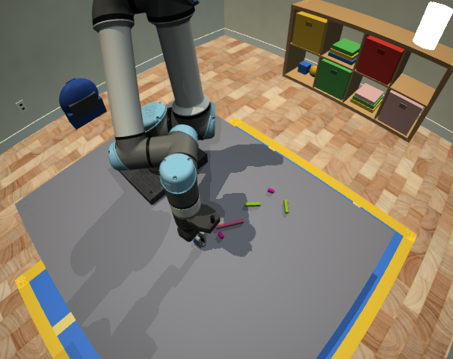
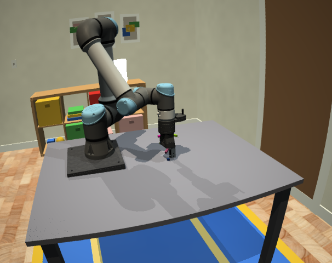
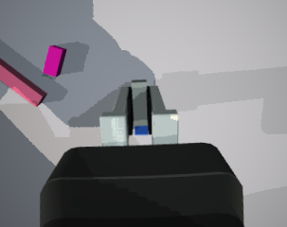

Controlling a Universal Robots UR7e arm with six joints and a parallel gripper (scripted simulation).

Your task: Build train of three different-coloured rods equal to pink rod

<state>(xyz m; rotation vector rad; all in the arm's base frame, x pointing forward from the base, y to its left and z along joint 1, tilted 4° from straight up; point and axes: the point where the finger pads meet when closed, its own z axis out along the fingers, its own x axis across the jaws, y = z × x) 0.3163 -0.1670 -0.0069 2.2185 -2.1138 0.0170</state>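
The blue rod is 30 mm below my hand and 20 mm behind it. Round my hand: lime rod: 280 mm to the left, 140 mm ahead, 30 mm below; then pink rod: 110 mm to the left, 30 mm below, 30 mm ahead; then grey rod: 10 mm below.
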